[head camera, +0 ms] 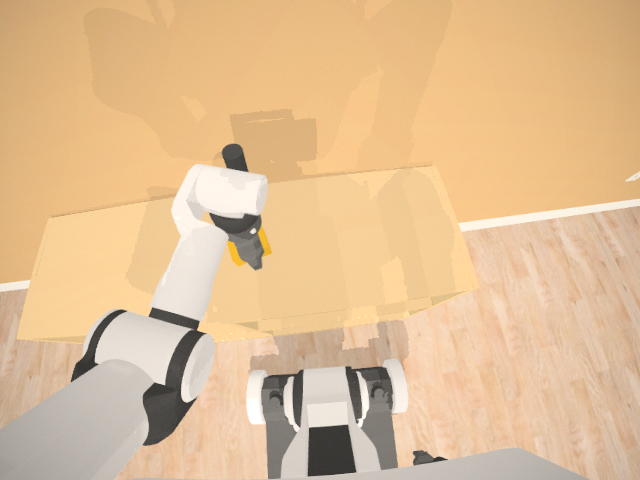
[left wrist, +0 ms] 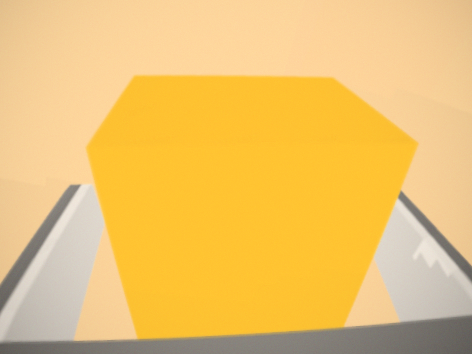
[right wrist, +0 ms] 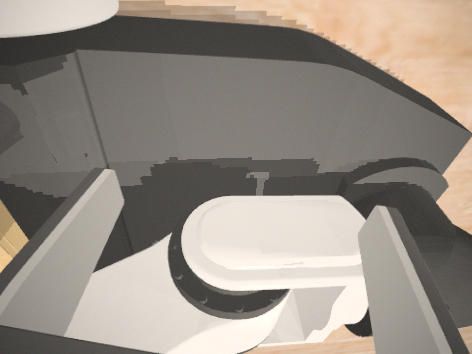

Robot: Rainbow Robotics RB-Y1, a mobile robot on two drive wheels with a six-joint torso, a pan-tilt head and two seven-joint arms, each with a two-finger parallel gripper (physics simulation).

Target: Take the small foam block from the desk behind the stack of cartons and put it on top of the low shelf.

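Places are measured from the robot's base along level axes (x ahead, y left, z up), in millimetres.
Pixels of known places: left gripper, between the fingertips: (head camera: 251,248) (left wrist: 235,200); right gripper, between the fingertips: (right wrist: 240,202).
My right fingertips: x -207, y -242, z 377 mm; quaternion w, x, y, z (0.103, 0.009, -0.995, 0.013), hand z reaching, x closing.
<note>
Behind a point stands the place of what it marks.
The foam block (head camera: 265,241) @(y 113, x 410, z 656 mm) (left wrist: 250,225) @(y 182, x 402, z 656 mm) is yellow. In the head view it is partly hidden under my left gripper, over the top of the low shelf (head camera: 336,232) @(y -58, x 440, z 611 mm); whether its underside touches the top is hidden. My left gripper (head camera: 252,260) @(y 158, x 412, z 614 mm) (left wrist: 235,200) @(y 158, x 412, z 614 mm) is open, with one finger on each side of the block and gaps showing beside it in the left wrist view. My right gripper (right wrist: 240,202) @(y -242, x -207, z 377 mm) is open and empty, near the robot's own base. The desk and the stack of cartons do not show.
An orange-tan wall (head camera: 516,103) @(y -531, x 667, z 812 mm) stands behind the shelf, with a white skirting board (head camera: 547,213) @(y -1269, x 700, z 85 mm) along its foot. Wooden floor (head camera: 558,335) @(y -1143, x 81, z 1 mm) lies to the right. My wheeled base (head camera: 330,387) stands close in front of the shelf.
</note>
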